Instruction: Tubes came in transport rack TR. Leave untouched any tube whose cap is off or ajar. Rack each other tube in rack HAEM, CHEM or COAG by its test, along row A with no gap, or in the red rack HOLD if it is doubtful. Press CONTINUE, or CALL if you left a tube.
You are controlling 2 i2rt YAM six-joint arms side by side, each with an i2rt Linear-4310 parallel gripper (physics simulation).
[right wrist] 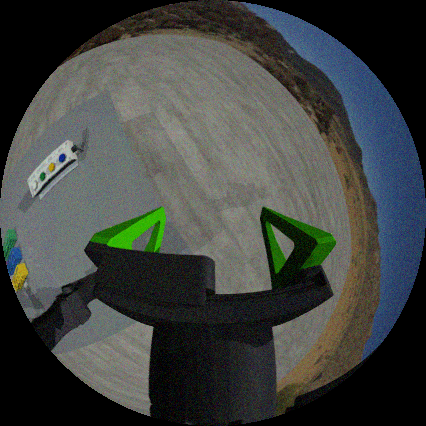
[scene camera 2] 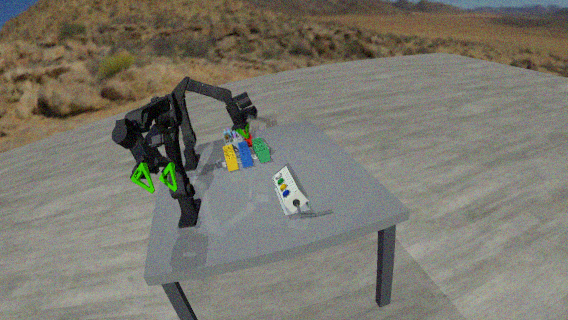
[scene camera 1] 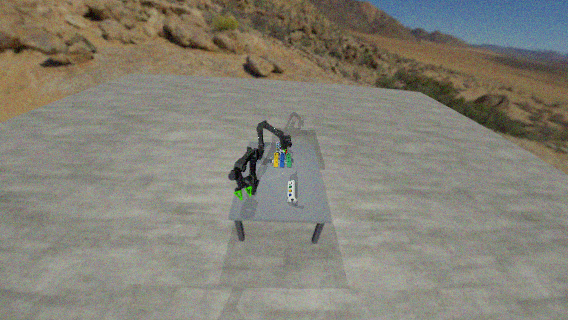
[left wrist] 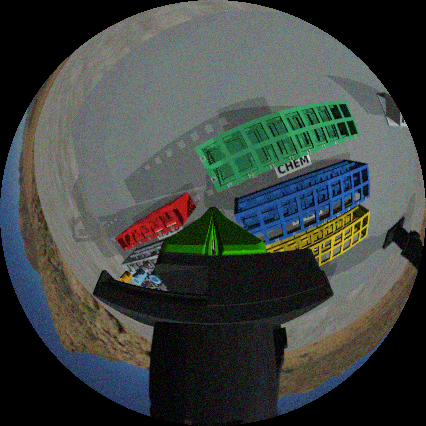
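Pixels of known places: left gripper, between the fingertips: (scene camera 2: 248,138) (scene camera 1: 285,152) (left wrist: 212,212); right gripper, between the fingertips: (right wrist: 212,211) (scene camera 2: 165,191) (scene camera 1: 246,198); left arm's base, origin of its link: (scene camera 2: 192,163) (scene camera 1: 260,154); right arm's base, origin of its link: (right wrist: 86,288) (scene camera 2: 190,213) (scene camera 1: 253,187) (left wrist: 394,230).
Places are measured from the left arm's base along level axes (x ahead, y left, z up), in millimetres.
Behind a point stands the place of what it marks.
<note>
My left gripper (scene camera 2: 243,132) @[y 37, x 316, z 63 mm] (left wrist: 212,212) @[y 37, x 316, z 63 mm] is shut with its fingertips together, above the racks near the red rack HOLD (scene camera 2: 249,140) @[y 79, x 319, z 36 mm] (left wrist: 155,220) @[y 144, x 308, z 14 mm]. The grey transport rack (left wrist: 142,254) @[y 199, x 257, z 29 mm] is partly hidden behind the gripper; light-blue-capped tubes (left wrist: 154,279) @[y 125, x 261, z 94 mm] and an amber cap (left wrist: 126,277) @[y 202, x 251, z 87 mm] show there. Whether each cap sits fully on cannot be told. The green rack (scene camera 1: 289,160) @[y -76, x 382, z 30 mm] (scene camera 2: 261,150) @[y -85, x 376, z 30 mm] (left wrist: 280,131) @[y -55, x 376, z 30 mm], blue rack (scene camera 1: 282,160) @[y -94, x 299, z 29 mm] (scene camera 2: 245,154) @[y -164, x 303, z 55 mm] and yellow rack (scene camera 1: 276,160) @[y -84, x 226, z 9 mm] (scene camera 2: 230,158) @[y -179, x 232, z 55 mm] stand side by side. A CHEM label (left wrist: 293,165) @[y -72, x 331, z 2 mm] lies between green and blue. My right gripper (scene camera 1: 246,196) @[y -895, x 124, z 271 mm] (scene camera 2: 162,190) @[y -895, x 124, z 271 mm] (right wrist: 212,211) @[y -895, x 124, z 271 mm] is open and empty, away from the racks.
The white button console (scene camera 1: 292,191) @[y -591, x 465, z 74 mm] (scene camera 2: 290,192) @[y -636, x 455, z 71 mm] (right wrist: 53,167) @[y -588, x 435, z 62 mm] with coloured buttons lies on the table (scene camera 1: 310,210) @[y -722, x 651, z 0 mm] (scene camera 2: 350,215) @[y -747, x 639, z 0 mm], in front of the racks in scene camera 2. A cable runs from its end.
</note>
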